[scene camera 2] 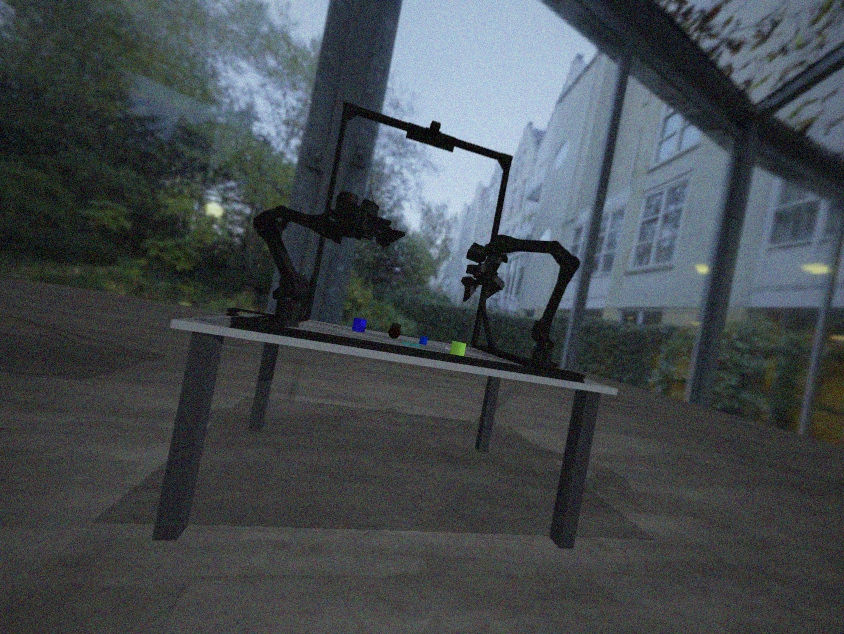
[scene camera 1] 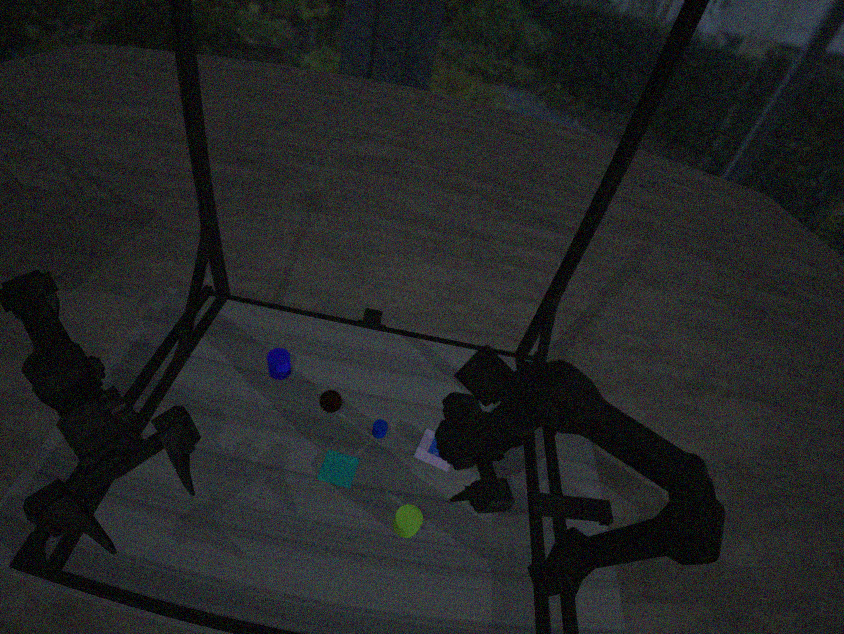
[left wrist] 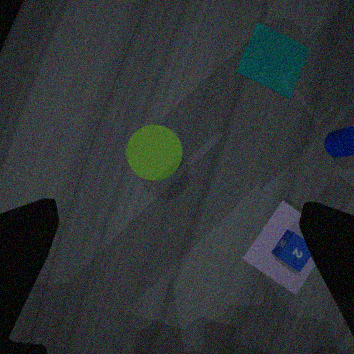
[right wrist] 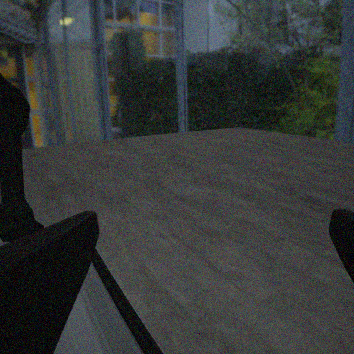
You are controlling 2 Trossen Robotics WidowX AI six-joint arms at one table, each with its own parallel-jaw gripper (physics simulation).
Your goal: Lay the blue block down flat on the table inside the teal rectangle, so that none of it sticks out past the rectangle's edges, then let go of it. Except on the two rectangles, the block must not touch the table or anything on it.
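Places are measured from the left arm's base along level axes (x back, y up, z left), in metres.
Where they show: left gripper, fingertip midpoint: [scene camera 2: 471,301] [scene camera 1: 445,473] [left wrist: 181,212]; right gripper, fingertip midpoint: [scene camera 2: 398,228] [scene camera 1: 154,522] [right wrist: 214,222]; left arm's base at its link origin: [scene camera 2: 540,364] [scene camera 1: 551,576]; right arm's base at its link origin: [scene camera 2: 284,319].
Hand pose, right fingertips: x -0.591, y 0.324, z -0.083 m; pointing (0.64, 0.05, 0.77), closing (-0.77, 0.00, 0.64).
Observation:
Things, the pixels of their top centre, and the offset from my right fingertips. "pt": a spot on its surface instead.
- blue block at its top centre: [left wrist: 296,252] [scene camera 1: 438,445] dx +0.433, dy -0.324, dz -0.225 m
- pale lilac rectangle at a spot on its surface: [left wrist: 265,250] pt dx +0.436, dy -0.342, dz -0.197 m
- flat teal rectangle at a spot on its surface: [left wrist: 274,61] [scene camera 1: 340,468] [scene camera 2: 411,344] pt dx +0.218, dy -0.342, dz -0.202 m
- lime cylinder at its top centre: [left wrist: 153,151] [scene camera 1: 409,517] [scene camera 2: 459,342] dx +0.335, dy -0.299, dz -0.071 m
- small blue cylinder at its top centre: [scene camera 1: 380,425] [scene camera 2: 424,336] dx +0.310, dy -0.312, dz -0.280 m
- dark round object at its top centre: [scene camera 1: 330,395] [scene camera 2: 395,326] dx +0.207, dy -0.293, dz -0.353 m
- larger blue cylinder at its top centre: [scene camera 1: 278,356] [scene camera 2: 360,318] dx +0.088, dy -0.289, dz -0.463 m
The blue block [scene camera 1: 433,447] [left wrist: 291,251] rests on the pale lilac rectangle [scene camera 1: 423,447] [left wrist: 265,250], a face marked 2 upward. The left arm hides part of it in scene camera 1, and a finger covers the rectangle's right part in the left wrist view. The flat teal rectangle [scene camera 1: 339,468] [scene camera 2: 411,345] [left wrist: 274,61] has nothing on it. My left gripper [scene camera 2: 478,295] [left wrist: 181,212] is open and empty, high above the table, with the block near its right finger in the wrist view. My right gripper [scene camera 1: 153,522] [right wrist: 214,222] is open and empty, raised at the left.
A lime cylinder [scene camera 1: 408,520] [scene camera 2: 457,348] [left wrist: 154,152] stands between the left fingers' lines of view. A small blue cylinder [scene camera 1: 380,428] [scene camera 2: 423,339] [left wrist: 341,142] stands between the rectangles. A dark round object [scene camera 1: 330,401] [scene camera 2: 395,330] and a larger blue cylinder [scene camera 1: 279,363] [scene camera 2: 358,324] stand farther back.

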